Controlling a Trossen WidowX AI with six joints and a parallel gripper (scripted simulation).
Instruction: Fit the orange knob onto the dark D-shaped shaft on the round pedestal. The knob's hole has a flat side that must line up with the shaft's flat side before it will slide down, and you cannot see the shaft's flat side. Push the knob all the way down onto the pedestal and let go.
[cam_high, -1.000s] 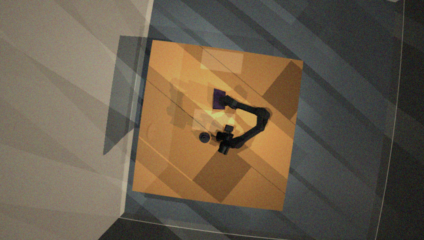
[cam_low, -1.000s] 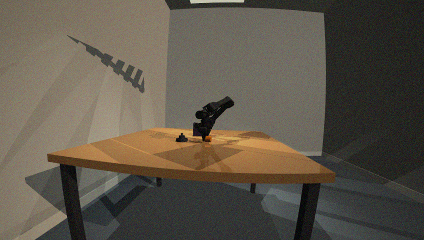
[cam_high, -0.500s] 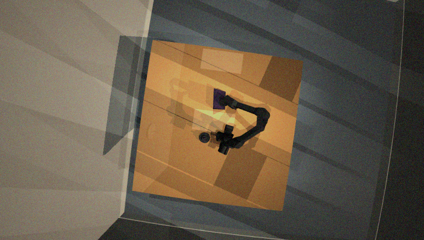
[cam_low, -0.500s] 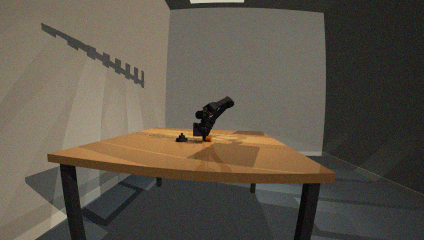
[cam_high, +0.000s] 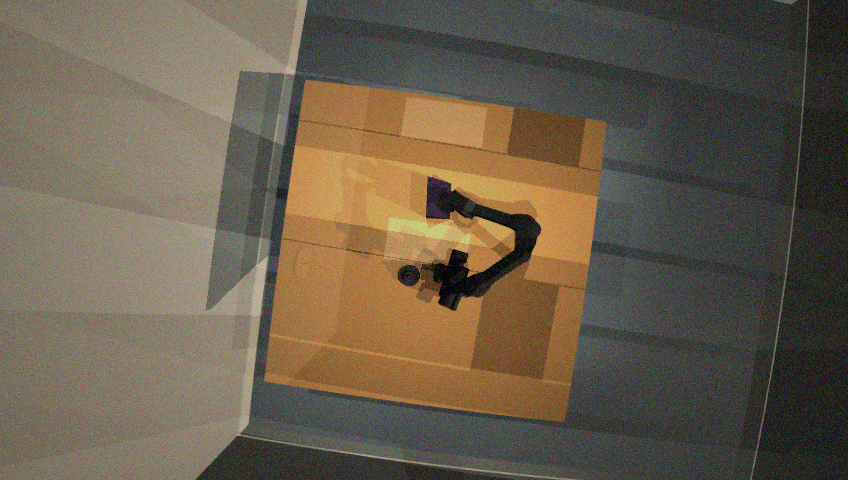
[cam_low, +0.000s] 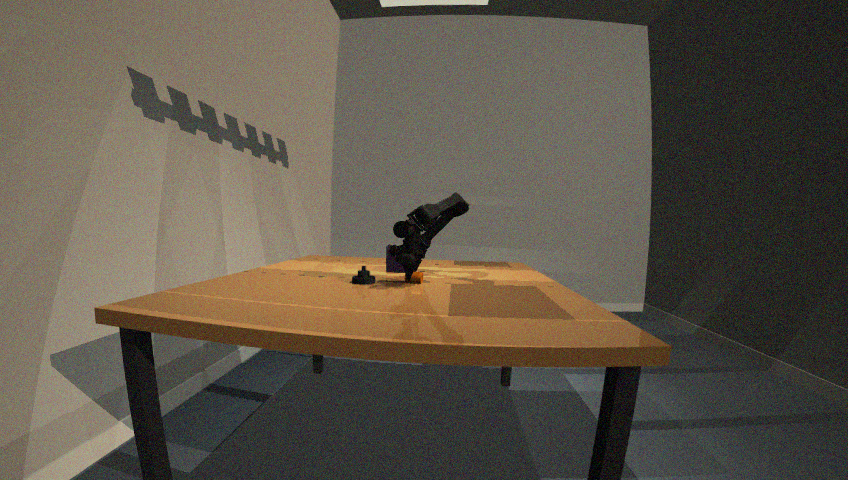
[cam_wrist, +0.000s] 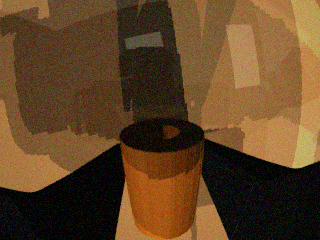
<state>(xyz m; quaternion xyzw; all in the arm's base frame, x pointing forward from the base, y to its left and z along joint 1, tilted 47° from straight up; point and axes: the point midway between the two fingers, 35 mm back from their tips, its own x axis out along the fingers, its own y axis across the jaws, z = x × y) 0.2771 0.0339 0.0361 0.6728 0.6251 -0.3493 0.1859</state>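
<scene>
My gripper tip is now 2 cm to the right of the orange knob and 1 cm below it. The rest, counted from my gripper tip: dark round pedestal: 17 cm to the right, 2 cm ahead, 2 cm above.
</scene>
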